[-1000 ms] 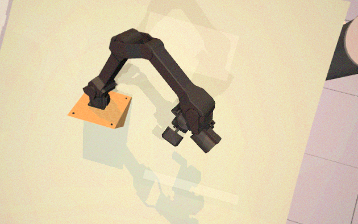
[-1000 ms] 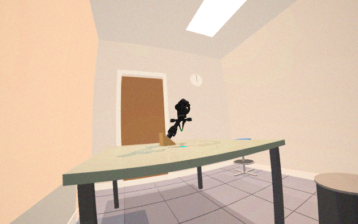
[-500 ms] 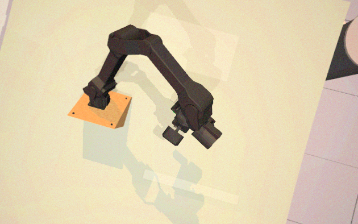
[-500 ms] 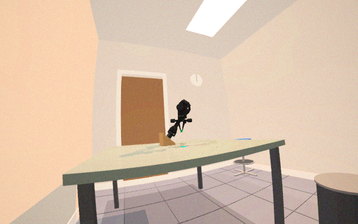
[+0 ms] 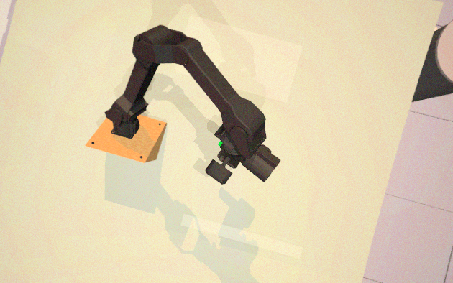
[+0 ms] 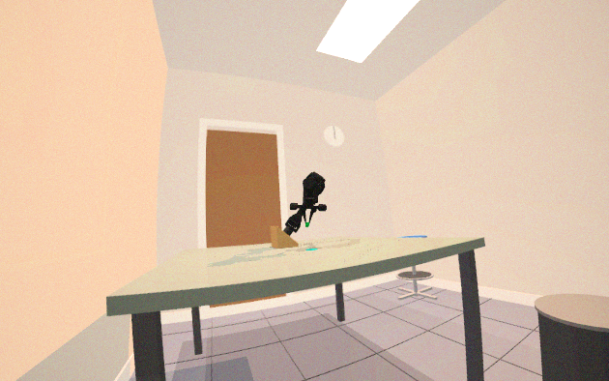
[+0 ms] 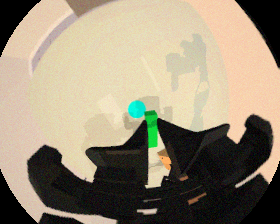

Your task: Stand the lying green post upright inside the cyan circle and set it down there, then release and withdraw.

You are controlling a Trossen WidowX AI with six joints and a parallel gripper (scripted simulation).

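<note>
My gripper tip is now 130 mm above the cyan circle and 10 mm to the right of it. Also, from my gripper tip: green post: 20 mm behind, 10 mm to the left.
</note>
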